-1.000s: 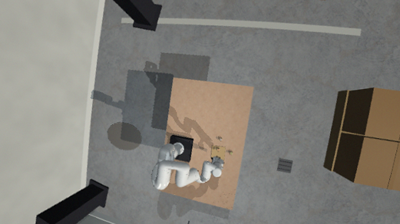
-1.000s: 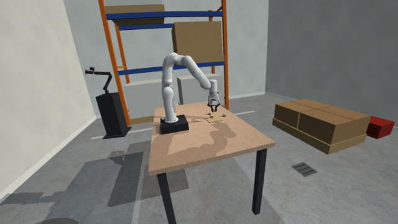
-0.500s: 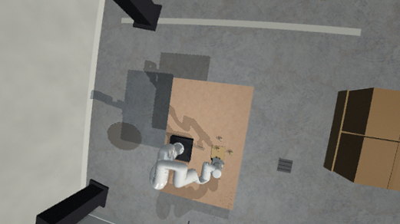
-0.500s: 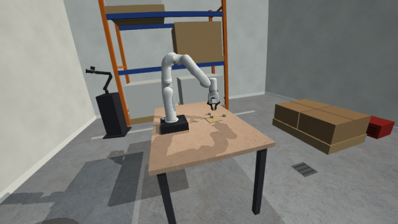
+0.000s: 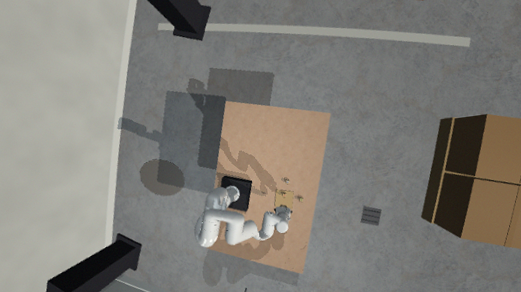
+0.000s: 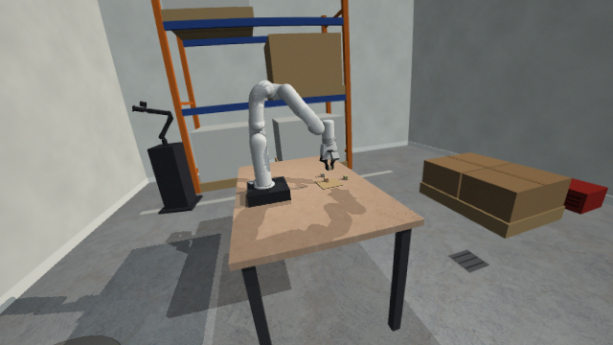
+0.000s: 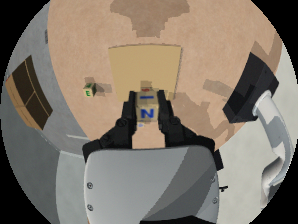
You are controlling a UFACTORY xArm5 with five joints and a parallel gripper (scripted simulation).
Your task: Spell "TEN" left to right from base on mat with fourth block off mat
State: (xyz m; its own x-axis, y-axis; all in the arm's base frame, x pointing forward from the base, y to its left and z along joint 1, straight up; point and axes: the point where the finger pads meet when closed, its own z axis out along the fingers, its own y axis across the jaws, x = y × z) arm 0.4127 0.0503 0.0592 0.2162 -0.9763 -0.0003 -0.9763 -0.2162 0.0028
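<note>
The tan mat is 2 cm to the left of my hand and 12 cm below it.
</note>
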